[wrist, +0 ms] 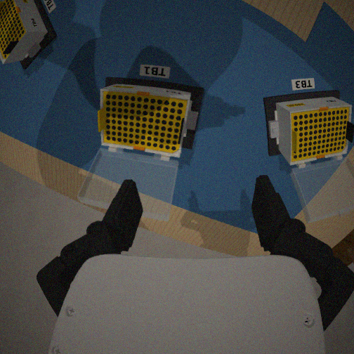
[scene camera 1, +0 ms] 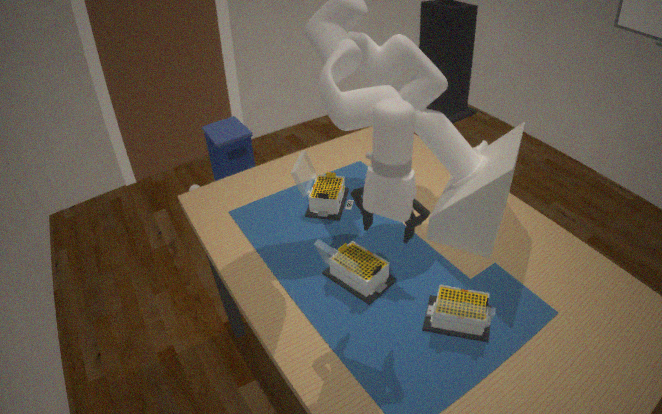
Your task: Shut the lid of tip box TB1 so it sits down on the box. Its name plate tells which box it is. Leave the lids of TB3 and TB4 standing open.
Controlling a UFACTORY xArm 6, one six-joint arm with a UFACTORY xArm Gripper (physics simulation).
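Where they show: gripper, between the fingertips: (scene camera 1: 387,232); arm's base, origin of its link: (scene camera 1: 470,171).
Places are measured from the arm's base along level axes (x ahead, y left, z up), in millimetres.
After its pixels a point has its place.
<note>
Tip box TB1 (scene camera 1: 359,270) (wrist: 142,120), white with a yellow rack, stands mid-mat; its clear lid (scene camera 1: 325,250) @[x 495, y -18, z -11 mm] (wrist: 150,177) is open, leaning outward from the hinge side. Its name plate (wrist: 154,71) reads TB1. TB3 (scene camera 1: 460,316) @[x 381, y 287, z -47 mm] (wrist: 320,131) stands right of TB1, its clear lid (wrist: 322,187) open. The third box, TB4 (scene camera 1: 326,192) @[x 296, y -287, z -95 mm] (wrist: 22,32), has a raised clear lid (scene camera 1: 303,172) @[x 320, y -365, z -54 mm] in the scene view; its lid does not show in the wrist view. My gripper (scene camera 1: 387,234) @[x 390, y 67, z 38 mm] (wrist: 195,193) is open and empty above the mat; its left finger overlaps TB1's lid in the wrist view.
The boxes rest on dark base plates on a blue mat (scene camera 1: 272,240) @[x 502, y -266, z -152 mm] (wrist: 215,85). The wooden table (scene camera 1: 560,270) @[x -29, y 344, z -156 mm] extends around the mat, with a long edge on the lid side. The arm's large white mount (scene camera 1: 480,200) @[x 115, y 117, z 22 mm] stands at the right. A blue bin (scene camera 1: 231,150) stands beyond the table.
</note>
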